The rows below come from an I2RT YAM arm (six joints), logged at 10 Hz.
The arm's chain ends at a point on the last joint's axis. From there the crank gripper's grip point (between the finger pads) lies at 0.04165 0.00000 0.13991 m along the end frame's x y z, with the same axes.
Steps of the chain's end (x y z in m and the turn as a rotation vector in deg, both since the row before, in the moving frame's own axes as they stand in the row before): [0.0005, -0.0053, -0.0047, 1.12, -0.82, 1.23]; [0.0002, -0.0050, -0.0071, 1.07, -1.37, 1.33]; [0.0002, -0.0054, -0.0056, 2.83, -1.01, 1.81]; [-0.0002, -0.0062, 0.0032, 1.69, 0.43, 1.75]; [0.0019, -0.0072, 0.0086, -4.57, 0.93, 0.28]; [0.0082, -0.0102, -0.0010, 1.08, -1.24, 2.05]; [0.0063, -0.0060, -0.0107, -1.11, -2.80, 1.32]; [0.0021, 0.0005, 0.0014, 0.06, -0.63, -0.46]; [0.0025, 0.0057, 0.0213, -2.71, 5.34, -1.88]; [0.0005, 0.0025, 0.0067, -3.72, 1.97, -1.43]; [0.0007, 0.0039, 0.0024, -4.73, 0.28, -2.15]
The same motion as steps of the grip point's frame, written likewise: [-0.0015, -0.0072, -0.0041, 1.12, -0.82, 1.23]; [-0.0031, -0.0067, -0.0062, 1.07, -1.37, 1.33]; [-0.0022, -0.0110, -0.0050, 2.83, -1.01, 1.81]; [0.0009, -0.0090, 0.0028, 1.69, 0.43, 1.75]; [0.0041, 0.0041, 0.0075, -4.57, 0.93, 0.28]; [0.0052, -0.0114, -0.0001, 1.08, -1.24, 2.05]; [-0.0006, -0.0024, -0.0089, -1.11, -2.80, 1.32]; [0.0006, 0.0000, 0.0018, 0.06, -0.63, -0.46]; [0.0154, 0.0106, 0.0167, -2.71, 5.34, -1.88]; [0.0054, 0.0104, 0.0049, -3.72, 1.97, -1.43]; [0.0016, 0.0139, 0.0018, -4.73, 0.28, -2.15]
